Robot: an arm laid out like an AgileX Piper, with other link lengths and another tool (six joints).
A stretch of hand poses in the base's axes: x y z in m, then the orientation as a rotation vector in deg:
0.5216, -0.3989, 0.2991, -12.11, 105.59, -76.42
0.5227, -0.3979, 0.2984, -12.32, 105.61, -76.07
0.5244, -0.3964, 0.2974, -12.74, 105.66, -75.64
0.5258, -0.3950, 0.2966, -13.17, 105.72, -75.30
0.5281, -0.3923, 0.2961, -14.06, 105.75, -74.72
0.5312, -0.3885, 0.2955, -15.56, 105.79, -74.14
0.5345, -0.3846, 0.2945, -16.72, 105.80, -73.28
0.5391, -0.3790, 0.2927, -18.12, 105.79, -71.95
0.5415, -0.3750, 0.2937, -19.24, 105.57, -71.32
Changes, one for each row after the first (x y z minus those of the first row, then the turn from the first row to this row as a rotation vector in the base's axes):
0.0011, 0.0010, -0.0007, 0.15, 0.03, 0.30
0.0028, 0.0025, -0.0017, 0.30, 0.16, 0.75
0.0042, 0.0039, -0.0025, 0.39, 0.33, 1.16
0.0065, 0.0066, -0.0030, 0.46, 0.64, 1.95
0.0096, 0.0104, -0.0036, 0.32, 1.26, 3.07
0.0129, 0.0143, -0.0046, 0.47, 1.63, 4.17
0.0175, 0.0199, -0.0064, 0.82, 2.02, 5.67
0.0199, 0.0239, -0.0054, 0.74, 2.27, 6.70

